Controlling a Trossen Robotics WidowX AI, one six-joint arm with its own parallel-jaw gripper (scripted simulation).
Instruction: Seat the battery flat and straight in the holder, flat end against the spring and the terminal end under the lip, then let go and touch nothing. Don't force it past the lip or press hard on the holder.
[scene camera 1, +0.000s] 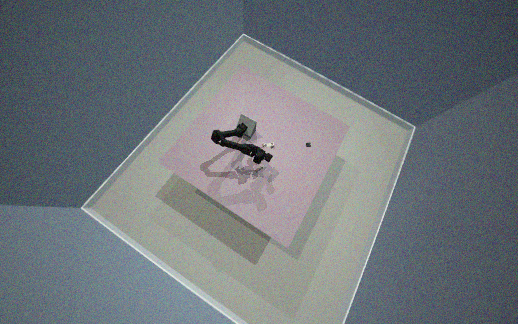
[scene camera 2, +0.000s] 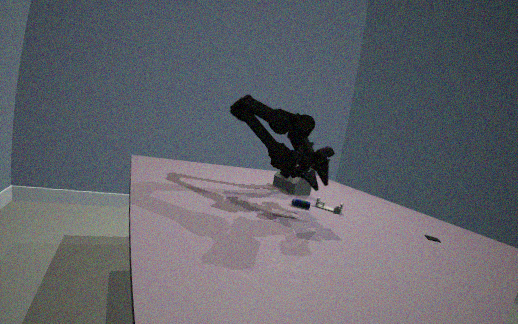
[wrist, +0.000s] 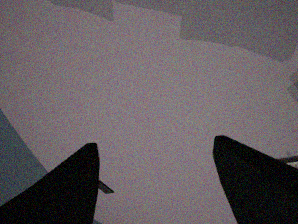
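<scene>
I can see my gripper (scene camera 2: 321, 188), and I find it (wrist: 157, 149) from the wrist as well.
</scene>
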